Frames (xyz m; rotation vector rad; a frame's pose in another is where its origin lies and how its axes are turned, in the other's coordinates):
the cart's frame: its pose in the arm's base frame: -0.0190 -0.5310 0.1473 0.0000 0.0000 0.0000
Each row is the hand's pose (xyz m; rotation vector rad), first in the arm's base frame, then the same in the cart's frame.
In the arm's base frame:
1: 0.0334 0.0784 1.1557 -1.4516 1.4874 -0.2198
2: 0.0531 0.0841 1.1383 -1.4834 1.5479 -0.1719
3: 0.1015 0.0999 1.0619 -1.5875 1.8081 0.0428
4: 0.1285 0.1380 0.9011 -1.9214 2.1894 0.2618
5: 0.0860 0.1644 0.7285 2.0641 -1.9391 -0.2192
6: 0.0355 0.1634 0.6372 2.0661 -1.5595 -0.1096
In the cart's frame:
1: 0.0524 0.6094 1.0084 -1.4516 1.4874 -0.2198
2: 0.0721 0.6151 0.9910 -1.4834 1.5479 -0.1719
3: 0.1205 0.6309 0.9146 -1.5875 1.8081 0.0428
4: 0.1475 0.6690 0.7538 -1.9214 2.1894 0.2618
5: 0.1050 0.6954 0.5812 2.0641 -1.9391 -0.2192
6: 0.0545 0.6944 0.4899 2.0661 -1.5595 -0.1096

